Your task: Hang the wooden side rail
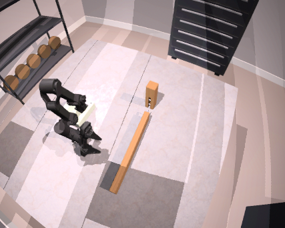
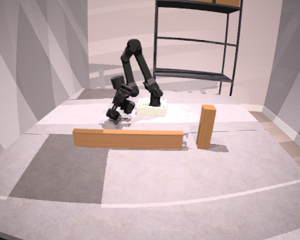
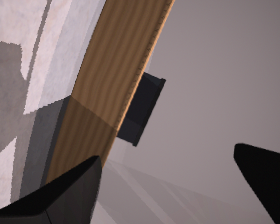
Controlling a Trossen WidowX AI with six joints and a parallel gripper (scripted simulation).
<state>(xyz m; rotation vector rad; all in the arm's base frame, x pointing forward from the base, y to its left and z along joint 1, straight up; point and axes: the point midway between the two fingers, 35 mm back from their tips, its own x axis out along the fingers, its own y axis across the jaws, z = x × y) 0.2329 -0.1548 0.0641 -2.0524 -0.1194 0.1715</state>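
Now: gripper tip 38 cm to the right of the headboard post, 6 cm short of it and 2 cm above it.
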